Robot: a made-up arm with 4 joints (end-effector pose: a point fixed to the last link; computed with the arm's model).
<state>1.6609 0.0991 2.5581 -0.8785</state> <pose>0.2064 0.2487 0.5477 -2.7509 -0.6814 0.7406</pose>
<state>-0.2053 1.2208 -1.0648 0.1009</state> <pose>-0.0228 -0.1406 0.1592 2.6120 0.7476 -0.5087</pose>
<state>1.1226 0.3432 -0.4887 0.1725</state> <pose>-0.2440 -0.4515 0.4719 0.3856 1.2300 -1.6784</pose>
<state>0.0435 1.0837 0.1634 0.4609</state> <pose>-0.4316 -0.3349 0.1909 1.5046 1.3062 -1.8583</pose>
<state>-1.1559 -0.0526 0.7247 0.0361</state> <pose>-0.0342 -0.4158 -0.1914 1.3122 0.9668 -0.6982</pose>
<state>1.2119 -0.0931 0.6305 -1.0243</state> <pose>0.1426 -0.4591 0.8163 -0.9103 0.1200 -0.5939</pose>
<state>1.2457 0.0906 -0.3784 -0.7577</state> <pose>-0.1080 -0.5167 0.5598 -0.0183 0.5061 -1.2475</pose>
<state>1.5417 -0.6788 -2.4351 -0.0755</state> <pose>-0.1473 0.1317 0.5028 -1.5697 -2.0677 1.2869</pose>
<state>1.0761 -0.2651 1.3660 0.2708</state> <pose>0.1571 -0.3621 0.9120 -1.4750 0.1806 -1.4493</pose>
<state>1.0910 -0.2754 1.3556 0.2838</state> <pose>0.1632 -0.3583 0.9100 -1.4870 0.1928 -1.4531</pose>
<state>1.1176 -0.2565 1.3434 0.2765</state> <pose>0.1626 -0.3474 0.9144 -1.5037 0.1853 -1.4648</pose>
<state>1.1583 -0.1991 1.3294 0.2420</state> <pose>0.1528 -0.3267 0.9266 -1.5249 0.1499 -1.4856</pose>
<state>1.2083 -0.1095 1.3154 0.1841</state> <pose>0.1346 -0.2964 0.9435 -1.5483 0.0871 -1.5109</pose>
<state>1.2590 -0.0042 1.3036 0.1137</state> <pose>0.1110 -0.2603 0.9599 -1.5712 0.0065 -1.5337</pose>
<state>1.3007 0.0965 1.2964 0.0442</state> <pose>0.0868 -0.2255 0.9720 -1.5906 -0.0758 -1.5489</pose>
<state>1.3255 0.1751 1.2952 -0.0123</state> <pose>0.0661 -0.1996 0.9789 -1.6031 -0.1425 -1.5560</pose>
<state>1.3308 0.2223 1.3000 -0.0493</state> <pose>0.0518 -0.1872 0.9824 -1.6070 -0.1830 -1.5568</pose>
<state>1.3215 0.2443 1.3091 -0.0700</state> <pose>0.0429 -0.1856 0.9841 -1.6039 -0.2015 -1.5544</pose>
